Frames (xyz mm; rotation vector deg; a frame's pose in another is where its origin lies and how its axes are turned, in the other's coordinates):
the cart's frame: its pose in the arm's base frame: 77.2 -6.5 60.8 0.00 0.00 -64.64
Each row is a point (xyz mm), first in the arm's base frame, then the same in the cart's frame.
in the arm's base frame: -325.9 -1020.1 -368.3
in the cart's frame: 743.3 -798.4 -429.1
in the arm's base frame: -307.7 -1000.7 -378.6
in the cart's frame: 733.5 -773.6 -439.4
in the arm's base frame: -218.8 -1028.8 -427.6
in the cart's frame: 797.0 -705.3 -488.4
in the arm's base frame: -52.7 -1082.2 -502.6
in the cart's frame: 916.4 -578.1 -563.4
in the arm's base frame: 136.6 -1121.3 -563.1
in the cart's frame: 1032.8 -423.8 -623.9
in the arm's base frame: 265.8 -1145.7 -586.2
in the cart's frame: 1110.2 -317.5 -647.0
